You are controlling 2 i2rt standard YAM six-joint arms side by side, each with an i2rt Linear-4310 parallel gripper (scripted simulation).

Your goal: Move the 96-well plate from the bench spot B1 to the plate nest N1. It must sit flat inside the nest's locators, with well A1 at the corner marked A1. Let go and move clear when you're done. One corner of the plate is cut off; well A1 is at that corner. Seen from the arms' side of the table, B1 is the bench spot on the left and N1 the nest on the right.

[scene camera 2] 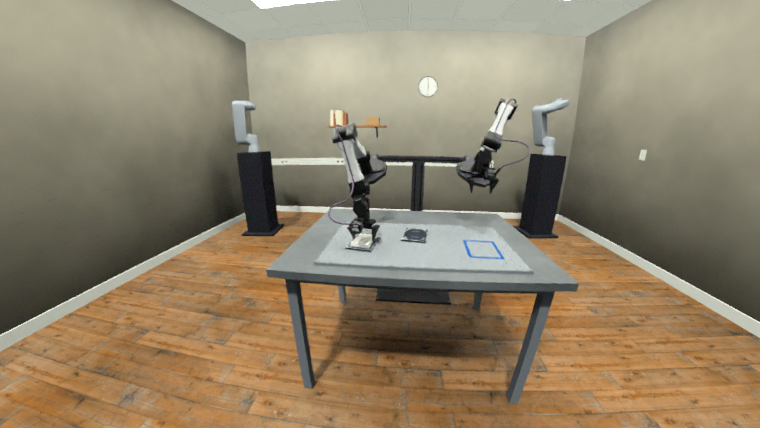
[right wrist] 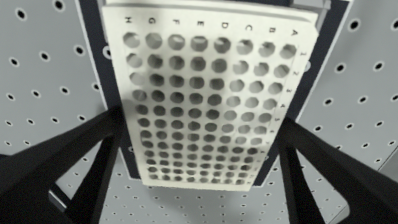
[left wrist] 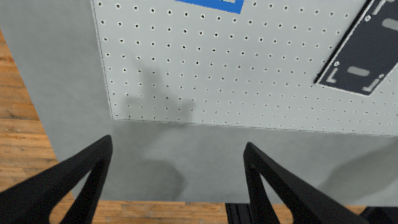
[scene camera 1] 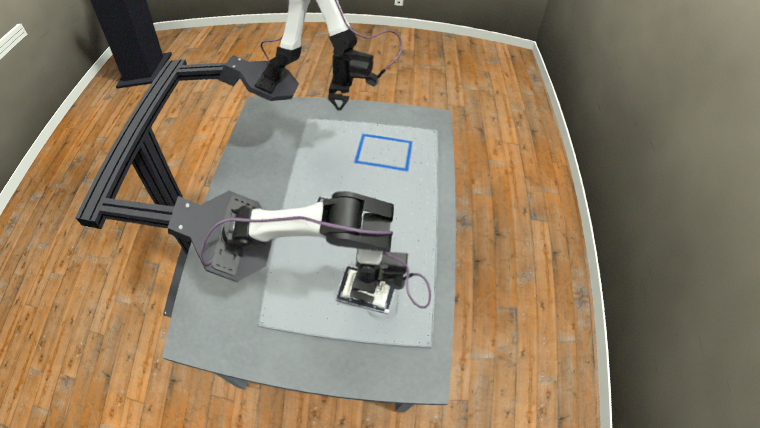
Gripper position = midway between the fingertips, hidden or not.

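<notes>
My left gripper (scene camera 1: 341, 101) is visible to me, and the left wrist view gives me that left gripper (left wrist: 180, 145) too. I can also see my right gripper (scene camera 1: 367, 288), which is the same right gripper (right wrist: 201, 119) that its own wrist view shows. Then there is a white 96-well plate (right wrist: 193, 141); in the left wrist view the plate is out of frame.
</notes>
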